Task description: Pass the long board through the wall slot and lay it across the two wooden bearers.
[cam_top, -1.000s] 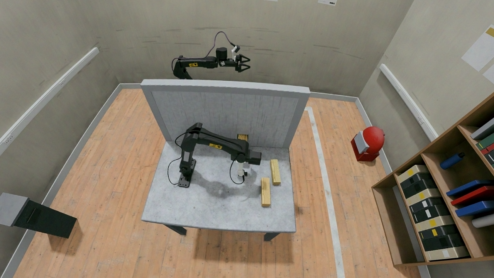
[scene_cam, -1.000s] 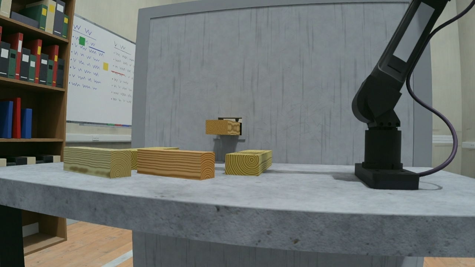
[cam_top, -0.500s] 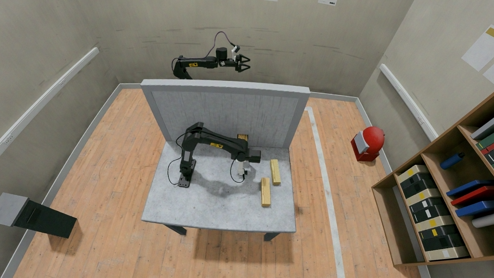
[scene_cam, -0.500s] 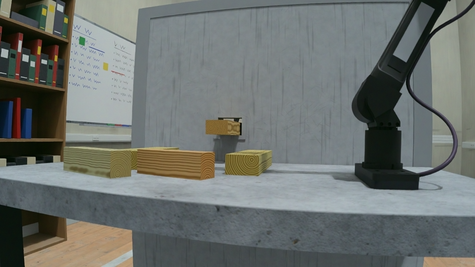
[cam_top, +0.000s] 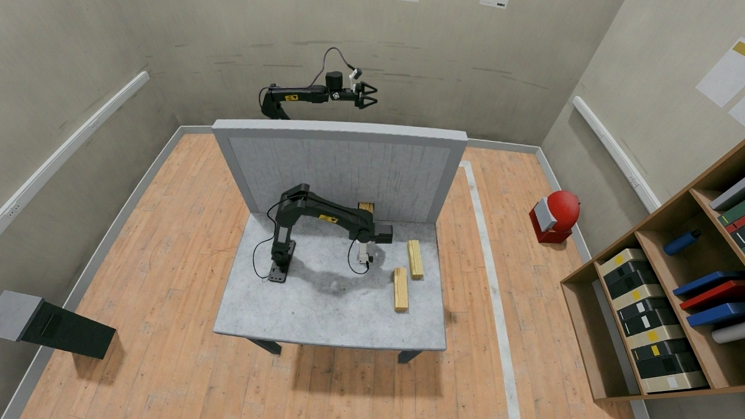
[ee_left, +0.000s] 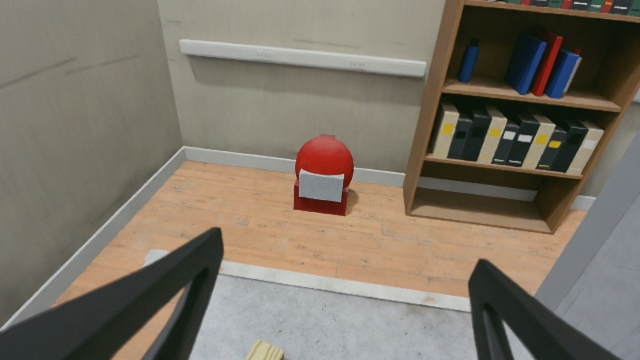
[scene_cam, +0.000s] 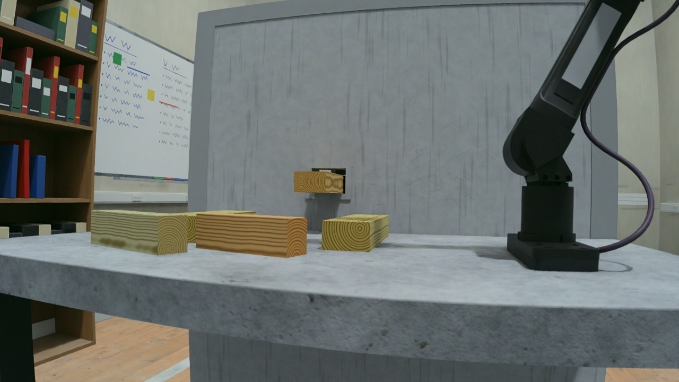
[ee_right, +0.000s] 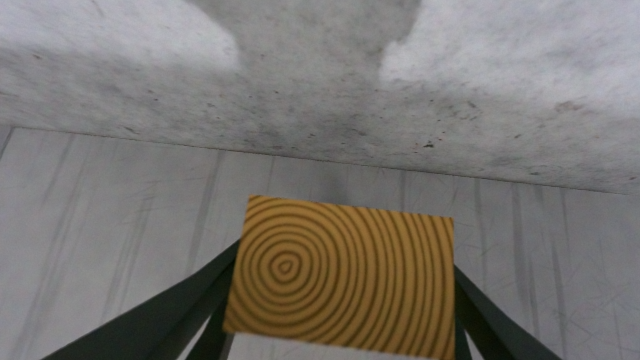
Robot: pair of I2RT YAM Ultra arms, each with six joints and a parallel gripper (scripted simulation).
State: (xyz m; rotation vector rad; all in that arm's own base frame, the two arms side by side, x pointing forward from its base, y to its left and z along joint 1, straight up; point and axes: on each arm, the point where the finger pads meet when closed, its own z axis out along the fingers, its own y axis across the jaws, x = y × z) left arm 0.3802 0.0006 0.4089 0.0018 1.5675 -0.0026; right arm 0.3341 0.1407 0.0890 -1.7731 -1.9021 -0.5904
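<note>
Now: the long board 3 cm behind my left hand, 37 cm to the right of it and 33 cm below it.
</note>
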